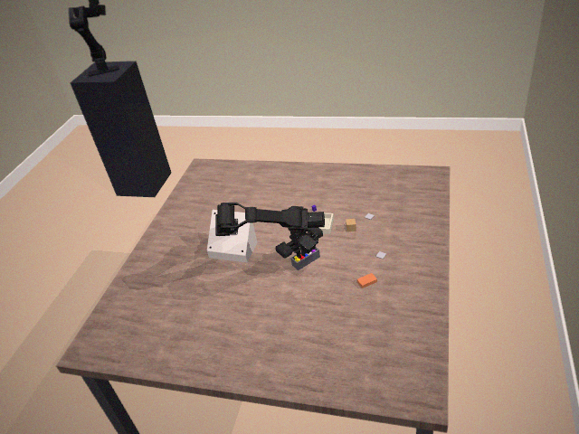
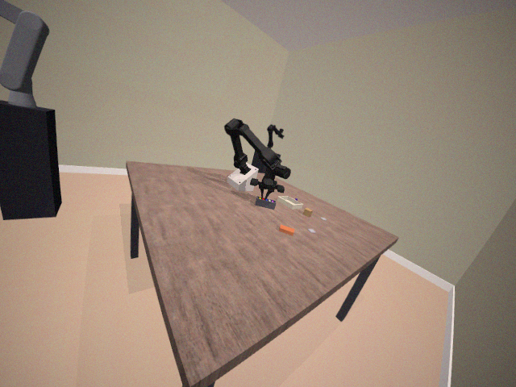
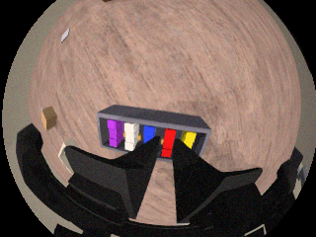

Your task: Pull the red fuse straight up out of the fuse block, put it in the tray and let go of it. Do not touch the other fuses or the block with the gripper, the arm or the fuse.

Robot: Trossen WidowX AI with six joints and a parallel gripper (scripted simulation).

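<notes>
Now: gripper tip 10 mm above the red fuse. From my gripper tip the other things lie so: cream tray (10 mm ahead, 230 mm to the left, 30 mm below); tan cube (160 mm ahead, 220 mm to the left, 20 mm below); small purple object (10 mm behind, 330 mm to the left, 20 mm below).
</notes>
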